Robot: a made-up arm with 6 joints.
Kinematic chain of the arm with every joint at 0, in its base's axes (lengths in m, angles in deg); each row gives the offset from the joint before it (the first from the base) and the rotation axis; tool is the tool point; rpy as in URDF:
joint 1: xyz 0 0.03 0.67 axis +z
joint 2: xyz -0.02 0 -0.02 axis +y
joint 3: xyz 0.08 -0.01 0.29 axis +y
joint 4: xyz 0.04 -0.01 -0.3 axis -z
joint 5: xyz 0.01 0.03 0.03 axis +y
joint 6: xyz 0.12 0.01 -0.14 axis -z
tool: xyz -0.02 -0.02 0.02 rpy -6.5 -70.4 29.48
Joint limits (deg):
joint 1: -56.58..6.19
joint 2: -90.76..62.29
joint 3: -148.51..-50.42
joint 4: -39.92..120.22
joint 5: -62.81..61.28
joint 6: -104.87..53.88
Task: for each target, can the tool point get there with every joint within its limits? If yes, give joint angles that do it. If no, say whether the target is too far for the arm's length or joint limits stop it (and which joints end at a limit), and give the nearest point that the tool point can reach.
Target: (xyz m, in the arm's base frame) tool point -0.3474 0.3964 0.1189
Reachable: no: joint limits stop it (at a limit: joint 2, joint 3, joint 5, joint 6) | nearest point -0.4093 0.4617 0.6334 | short by 0.522 m
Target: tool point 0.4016 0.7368 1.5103
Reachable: no: too far | nearest point 0.3157 0.1738 1.2566 | short by 0.624 m
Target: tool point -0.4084 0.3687 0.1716
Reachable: no: joint limits stop it (at a limit: joint 2, joint 3, joint 5, joint 6) | nearest point -0.4579 0.4097 0.6334 | short by 0.466 m
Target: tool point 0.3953 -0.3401 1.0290
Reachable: yes | joints -34.59 37.31 -129.54 31.32 -30.75 9.49
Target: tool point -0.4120 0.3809 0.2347
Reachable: no: joint limits stop it (at a limit: joint 2, joint 3, joint 5, joint 6) | nearest point -0.4529 0.4157 0.6334 | short by 0.402 m
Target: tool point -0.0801 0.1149 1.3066
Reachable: yes | joints -35.24 -29.56 -119.13 -10.33 -35.75 -32.36
